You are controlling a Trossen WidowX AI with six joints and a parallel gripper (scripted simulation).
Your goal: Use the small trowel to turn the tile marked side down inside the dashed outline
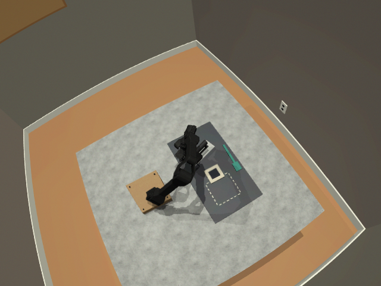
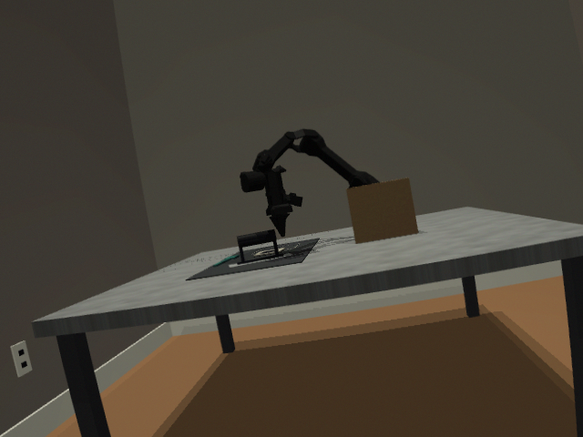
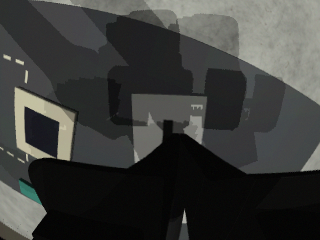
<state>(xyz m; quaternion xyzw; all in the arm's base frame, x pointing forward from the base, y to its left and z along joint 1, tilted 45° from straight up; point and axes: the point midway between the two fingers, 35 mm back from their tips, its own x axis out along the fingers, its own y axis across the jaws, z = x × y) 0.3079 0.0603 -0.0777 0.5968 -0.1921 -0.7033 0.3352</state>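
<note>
Now: the small trowel 6 cm ahead of my gripper tip, 1 cm to the left of it and 2 cm below it. The rest, counted from my gripper tip: dark mat: 9 cm ahead, 12 cm to the right, 8 cm below; then cream tile: 8 cm ahead, 16 cm to the right, 6 cm below; then teal flat tool: 23 cm ahead, 15 cm to the right, 6 cm below.
</note>
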